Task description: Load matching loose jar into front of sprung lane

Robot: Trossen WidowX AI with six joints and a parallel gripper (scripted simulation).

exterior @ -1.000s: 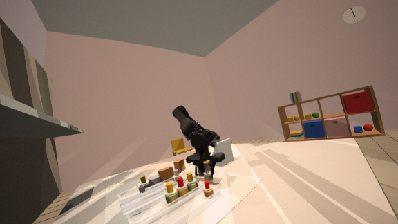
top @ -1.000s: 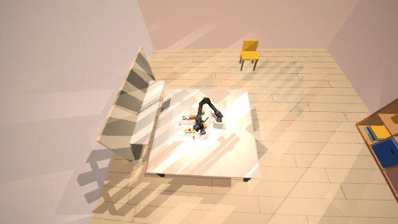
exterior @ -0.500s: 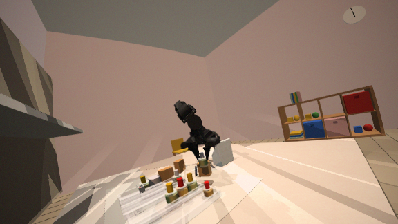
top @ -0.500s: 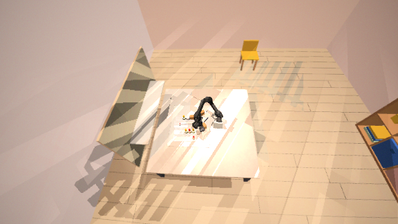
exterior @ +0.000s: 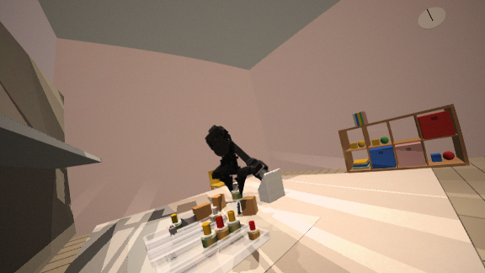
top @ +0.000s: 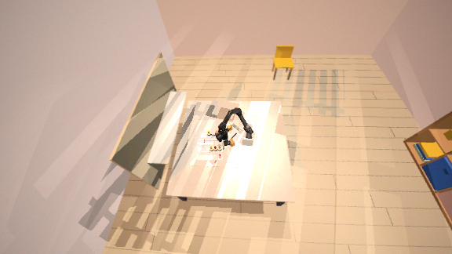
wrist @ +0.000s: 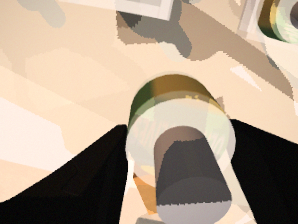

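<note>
Now: gripper tip 6 cm past the dark stick, 13 cm to the left of it and 11 cm above it. The rest, counted from my gripper tip: clear rack: 22 cm ahead, 2 cm to the right, 9 cm below.
</note>
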